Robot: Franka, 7 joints.
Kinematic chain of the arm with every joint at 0, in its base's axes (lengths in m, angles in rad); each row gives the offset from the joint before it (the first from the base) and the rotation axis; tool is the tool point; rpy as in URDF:
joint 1: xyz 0 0 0.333 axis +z
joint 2: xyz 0 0 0 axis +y
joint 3: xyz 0 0 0.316 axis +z
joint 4: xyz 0.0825 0 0 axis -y
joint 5: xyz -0.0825 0 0.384 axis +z
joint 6: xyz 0 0 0 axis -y
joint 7: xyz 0.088 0 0 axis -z
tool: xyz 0 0 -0.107 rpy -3.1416 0 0
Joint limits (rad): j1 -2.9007..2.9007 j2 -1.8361..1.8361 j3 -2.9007..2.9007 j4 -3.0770..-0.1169 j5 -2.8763..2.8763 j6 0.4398..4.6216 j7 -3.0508..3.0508
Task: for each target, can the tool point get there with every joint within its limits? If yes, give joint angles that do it. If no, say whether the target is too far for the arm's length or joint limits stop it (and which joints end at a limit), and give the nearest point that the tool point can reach.
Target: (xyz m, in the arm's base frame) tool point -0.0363 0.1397 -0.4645
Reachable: no: joint limits stop it (at a limit: joint 2) | nearest point -0.0427 0.1643 -0.3485 | short by 0.119 m
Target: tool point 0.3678 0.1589 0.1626
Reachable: yes | joints -1.3669 1.5527 1.2406 -2.6392 0.9011 2.7581 2.3432
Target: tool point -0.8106 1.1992 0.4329
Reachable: no: too far | nearest point -0.4793 0.7091 0.3921 | short by 0.593 m
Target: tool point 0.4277 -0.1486 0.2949
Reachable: yes | joints -2.3107 0.1502 1.9461 -2.5290 1.4472 2.4062 2.1841
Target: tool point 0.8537 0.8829 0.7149
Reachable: no: too far | nearest point 0.5694 0.5889 0.5877 | short by 0.428 m
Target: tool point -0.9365 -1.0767 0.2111
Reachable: no: too far | nearest point -0.5610 -0.6450 0.2600 | short by 0.574 m
